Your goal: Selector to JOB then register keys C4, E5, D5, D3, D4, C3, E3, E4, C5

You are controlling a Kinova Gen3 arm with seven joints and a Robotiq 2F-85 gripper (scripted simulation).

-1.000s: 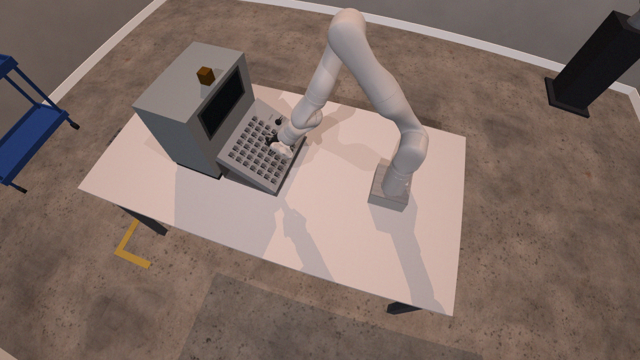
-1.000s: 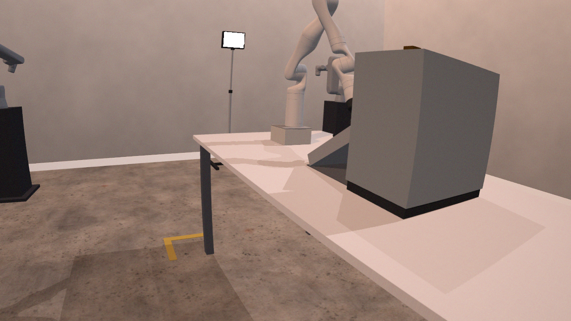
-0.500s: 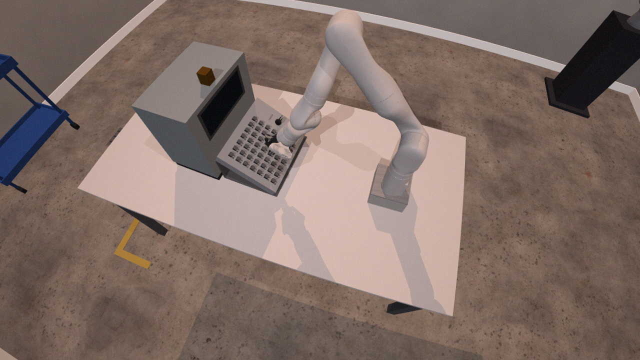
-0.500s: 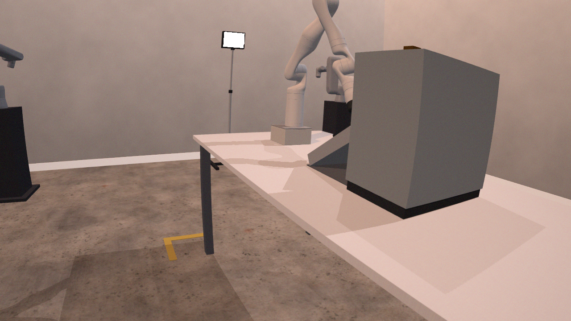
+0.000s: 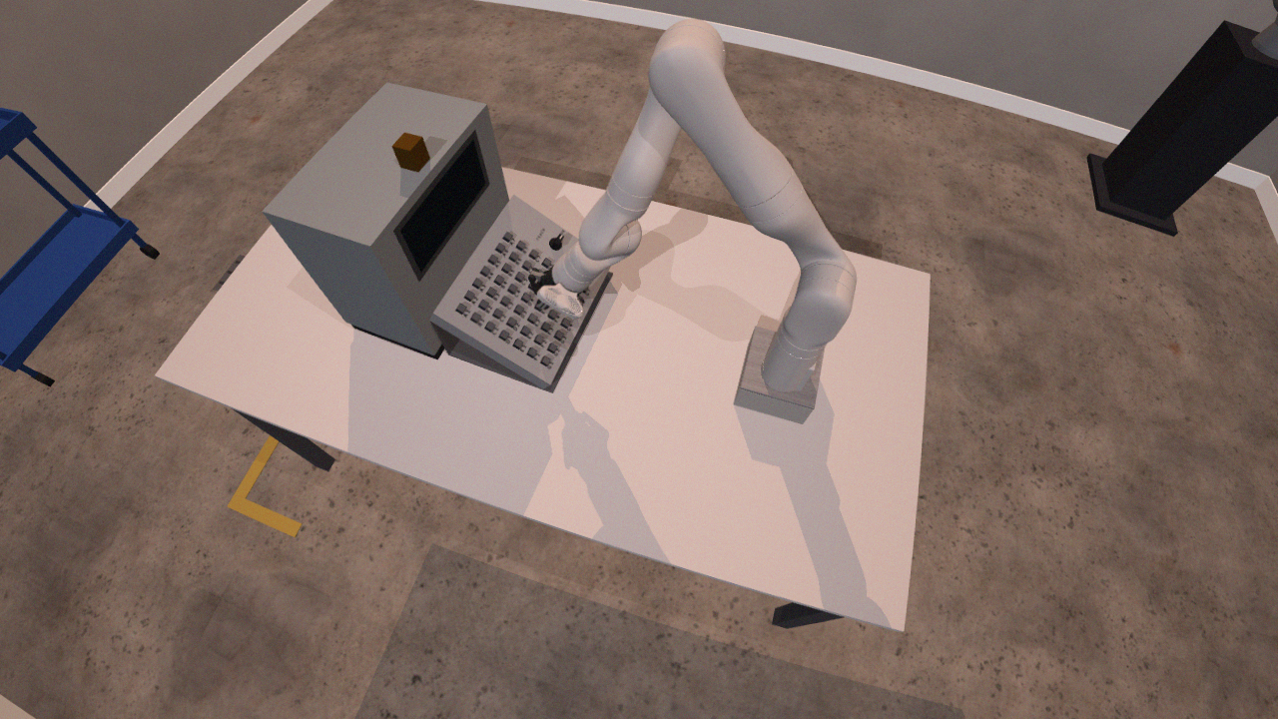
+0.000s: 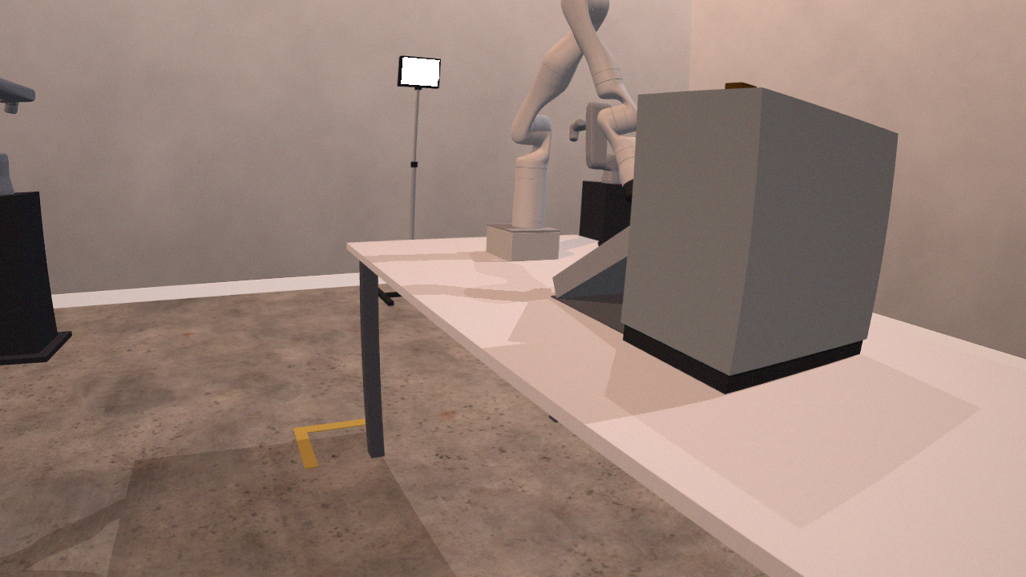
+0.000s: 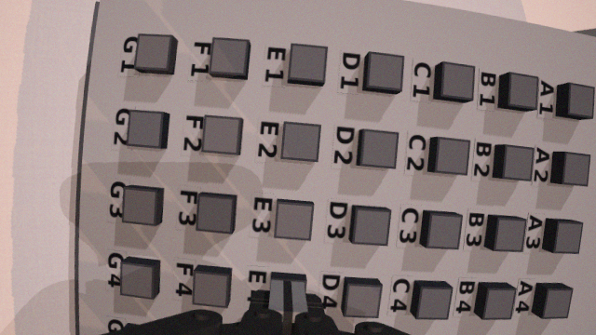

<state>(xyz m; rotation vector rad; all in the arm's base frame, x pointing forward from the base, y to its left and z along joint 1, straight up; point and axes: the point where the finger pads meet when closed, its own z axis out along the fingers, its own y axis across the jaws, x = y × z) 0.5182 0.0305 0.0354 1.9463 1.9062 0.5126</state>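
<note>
Now: hand 50 mm short of the key D3, 30 mm to the right of it and 10 mm above it. Also, from my hand: key E5: 20 mm ahead, 30 mm to the right, 30 mm below; then key E3: 20 mm ahead, 30 mm to the left, 30 mm below; then key D5: 40 mm ahead, 30 mm to the right, 10 mm below.
</note>
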